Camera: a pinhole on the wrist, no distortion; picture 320 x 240 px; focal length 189.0 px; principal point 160.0 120.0 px. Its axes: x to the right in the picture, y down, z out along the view. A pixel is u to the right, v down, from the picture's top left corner.
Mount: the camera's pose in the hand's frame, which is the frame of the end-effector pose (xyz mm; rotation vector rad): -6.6 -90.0 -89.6 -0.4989 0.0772 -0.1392
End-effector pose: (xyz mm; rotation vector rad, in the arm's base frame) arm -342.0 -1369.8 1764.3 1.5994 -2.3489 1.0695
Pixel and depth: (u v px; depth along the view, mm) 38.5 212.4 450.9
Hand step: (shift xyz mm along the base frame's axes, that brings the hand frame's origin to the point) -146.7 115.3 -430.9
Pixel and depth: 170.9 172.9 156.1
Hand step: -20.3 -30.0 -18.1
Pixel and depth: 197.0 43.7 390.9
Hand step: 99.3 -278.0 -174.6
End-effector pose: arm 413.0 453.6 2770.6 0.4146 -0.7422 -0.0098
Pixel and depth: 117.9 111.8 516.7
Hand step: -319.2 12.2 261.6
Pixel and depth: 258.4 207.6 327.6
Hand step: 58.5 81.1 280.7
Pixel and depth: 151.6 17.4 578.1
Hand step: -366.5 -285.0 339.7
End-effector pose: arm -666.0 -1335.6 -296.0 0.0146 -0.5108 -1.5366
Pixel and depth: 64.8 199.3 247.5
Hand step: 106.1 119.3 89.4
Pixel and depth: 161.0 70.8 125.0
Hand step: -67.9 3.9 13.7
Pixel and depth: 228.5 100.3 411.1
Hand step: -59.6 -81.7 324.5
